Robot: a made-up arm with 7 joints.
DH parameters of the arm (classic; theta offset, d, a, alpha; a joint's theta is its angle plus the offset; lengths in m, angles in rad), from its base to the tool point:
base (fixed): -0.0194 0 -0.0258 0
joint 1: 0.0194 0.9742 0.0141 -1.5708
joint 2: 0 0.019 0.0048 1.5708
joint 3: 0 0.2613 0.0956 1.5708
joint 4: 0 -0.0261 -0.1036 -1.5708
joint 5: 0 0.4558 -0.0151 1.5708
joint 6: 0 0.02 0.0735 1.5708
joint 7: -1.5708 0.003 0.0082 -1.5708
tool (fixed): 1.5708 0.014 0 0
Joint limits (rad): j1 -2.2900..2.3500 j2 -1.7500..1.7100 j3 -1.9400..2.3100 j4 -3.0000..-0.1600 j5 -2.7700..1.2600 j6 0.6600..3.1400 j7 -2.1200..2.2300
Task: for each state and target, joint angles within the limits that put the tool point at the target. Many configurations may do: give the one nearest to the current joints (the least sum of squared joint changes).
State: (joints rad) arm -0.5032 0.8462 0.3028 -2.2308 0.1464 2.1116 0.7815
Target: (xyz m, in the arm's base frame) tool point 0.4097 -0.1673 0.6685
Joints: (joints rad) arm -0.6083 0.4513 0.1918 -2.5256 0.1976 2.1190 0.7983
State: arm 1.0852 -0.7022 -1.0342 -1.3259 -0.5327 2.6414 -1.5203
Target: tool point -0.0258 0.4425 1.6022
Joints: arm 1.6998 -0.2076 -0.2546 -1.3557 -0.6143 2.6066 -1.4861
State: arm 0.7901 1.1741 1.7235 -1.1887 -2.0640 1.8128 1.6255
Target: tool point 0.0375 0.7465 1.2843
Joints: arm 0.6341 1.2414 1.7001 -1.2245 -2.0767 1.8352 1.6395
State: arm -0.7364 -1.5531 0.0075 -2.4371 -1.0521 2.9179 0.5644
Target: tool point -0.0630 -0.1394 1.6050
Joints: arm -0.7235 -1.2044 -0.3891 -2.0753 -0.9304 2.7433 0.5861
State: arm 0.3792 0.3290 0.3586 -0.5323 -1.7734 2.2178 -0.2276
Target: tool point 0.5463 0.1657 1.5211
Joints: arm 0.0010 0.3596 0.1085 -0.6615 -1.9123 2.5948 -0.2955
